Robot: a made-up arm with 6 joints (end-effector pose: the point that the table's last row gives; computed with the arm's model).
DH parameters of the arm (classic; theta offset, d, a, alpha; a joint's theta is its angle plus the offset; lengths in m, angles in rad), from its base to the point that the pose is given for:
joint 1: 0 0.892 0.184 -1.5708
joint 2: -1.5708 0 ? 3.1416
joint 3: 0 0 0.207 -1.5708
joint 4: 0 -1.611 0 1.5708
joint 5: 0 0 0 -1.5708
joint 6: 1.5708 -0.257 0 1.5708
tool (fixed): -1.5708 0 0 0
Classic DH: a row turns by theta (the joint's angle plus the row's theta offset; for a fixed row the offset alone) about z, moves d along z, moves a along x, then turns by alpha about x.
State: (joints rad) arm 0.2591 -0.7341 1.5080 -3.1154 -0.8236 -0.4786
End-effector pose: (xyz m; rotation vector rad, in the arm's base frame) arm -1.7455 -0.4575 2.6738 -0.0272 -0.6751 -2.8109
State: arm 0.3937 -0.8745 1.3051 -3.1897 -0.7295 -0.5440
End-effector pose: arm -1.6662 -0.7010 2.6984 -0.1362 -0.8171 -2.5379
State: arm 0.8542 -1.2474 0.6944 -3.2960 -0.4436 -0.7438
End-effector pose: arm -1.0268 -1.2046 2.7646 -0.3205 -1.1620 -1.6575
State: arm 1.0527 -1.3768 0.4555 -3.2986 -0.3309 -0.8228
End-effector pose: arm -0.6855 -1.2289 2.7717 -0.3475 -1.2760 -1.2935
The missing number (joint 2, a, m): 0.848
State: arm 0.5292 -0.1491 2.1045 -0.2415 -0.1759 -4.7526
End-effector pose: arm -1.0800 -0.6192 3.0737 -0.3022 -1.8146 -0.9403
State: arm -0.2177 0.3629 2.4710 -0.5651 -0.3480 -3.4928
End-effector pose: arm -0.5537 0.1705 3.2083 -1.8216 -0.9386 -2.0427
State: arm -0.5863 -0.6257 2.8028 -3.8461 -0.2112 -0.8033
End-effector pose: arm -1.7091 1.0933 0.8144 -0.0120 1.8685 1.7056
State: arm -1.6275 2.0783 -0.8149 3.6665 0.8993 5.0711
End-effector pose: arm -0.0563 0.7878 0.0126 0.9152 0.2707 2.0243
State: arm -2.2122 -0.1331 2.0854 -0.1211 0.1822 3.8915
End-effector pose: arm 0.7464 1.0089 3.0660 -0.2241 -0.9359 0.6446
